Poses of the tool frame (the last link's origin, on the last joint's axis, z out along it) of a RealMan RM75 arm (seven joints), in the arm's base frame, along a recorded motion.
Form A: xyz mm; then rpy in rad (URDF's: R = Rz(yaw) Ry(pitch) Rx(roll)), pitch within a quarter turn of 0, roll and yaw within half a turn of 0.
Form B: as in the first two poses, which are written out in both.
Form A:
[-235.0 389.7 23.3 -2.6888 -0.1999 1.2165]
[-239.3 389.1 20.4 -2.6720 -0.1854 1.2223]
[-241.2 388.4 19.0 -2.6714 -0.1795 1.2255]
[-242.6 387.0 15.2 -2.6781 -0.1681 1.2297]
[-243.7 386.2 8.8 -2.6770 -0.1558 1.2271]
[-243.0 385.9 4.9 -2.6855 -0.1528 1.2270]
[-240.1 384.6 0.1 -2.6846 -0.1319 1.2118]
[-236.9 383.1 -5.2 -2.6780 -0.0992 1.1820]
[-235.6 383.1 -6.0 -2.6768 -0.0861 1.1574]
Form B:
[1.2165 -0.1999 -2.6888 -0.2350 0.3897 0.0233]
[1.2223 -0.1854 -2.6720 -0.2393 0.3891 0.0204]
[1.2255 -0.1795 -2.6714 -0.2412 0.3884 0.0190]
[1.2297 -0.1681 -2.6781 -0.2426 0.3870 0.0152]
[1.2271 -0.1558 -2.6770 -0.2437 0.3862 0.0088]
[1.2270 -0.1528 -2.6855 -0.2430 0.3859 0.0049]
[1.2118 -0.1319 -2.6846 -0.2401 0.3846 0.0001]
[1.1820 -0.0992 -2.6780 -0.2369 0.3831 -0.0052]
[1.1574 -0.0861 -2.6768 -0.2356 0.3831 -0.0060]

